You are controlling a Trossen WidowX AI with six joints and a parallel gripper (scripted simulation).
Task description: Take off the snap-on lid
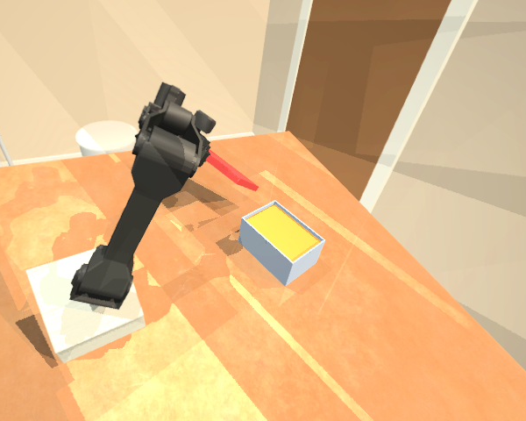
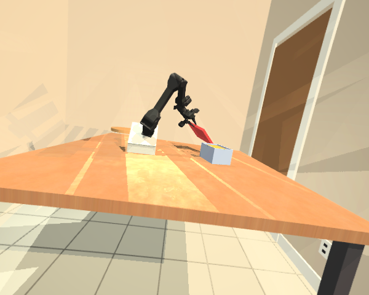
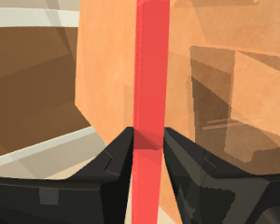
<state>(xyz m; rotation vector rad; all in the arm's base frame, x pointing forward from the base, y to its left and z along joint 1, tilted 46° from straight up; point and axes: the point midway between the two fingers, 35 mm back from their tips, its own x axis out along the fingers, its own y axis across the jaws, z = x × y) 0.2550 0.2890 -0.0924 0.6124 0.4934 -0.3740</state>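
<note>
My gripper tip is now 50 mm short of the lid, 50 mm above it and 40 mm to the right of it. Round my gripper tip: storage box 220 mm to the right, 150 mm below, 150 mm ahead.
</note>
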